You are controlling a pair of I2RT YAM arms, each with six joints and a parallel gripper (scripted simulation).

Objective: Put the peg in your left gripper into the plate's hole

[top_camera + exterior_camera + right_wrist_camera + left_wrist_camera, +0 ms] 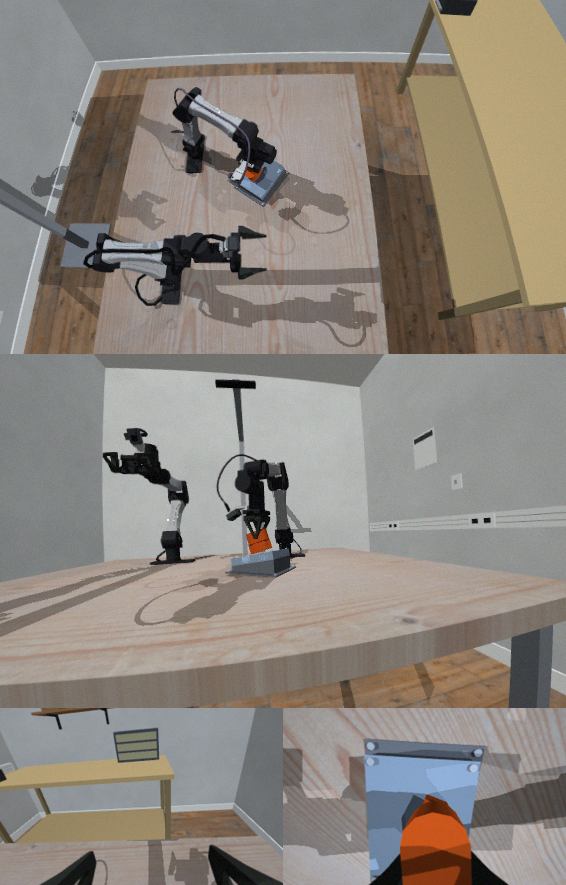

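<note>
My left hand is 3 cm short of the blue-grey plate, 1 cm to the right of it and 8 cm above it. From my left hand the other things lie so: orange peg 2 cm below; grey post 119 cm behind, 16 cm to the right, 6 cm above.
</note>
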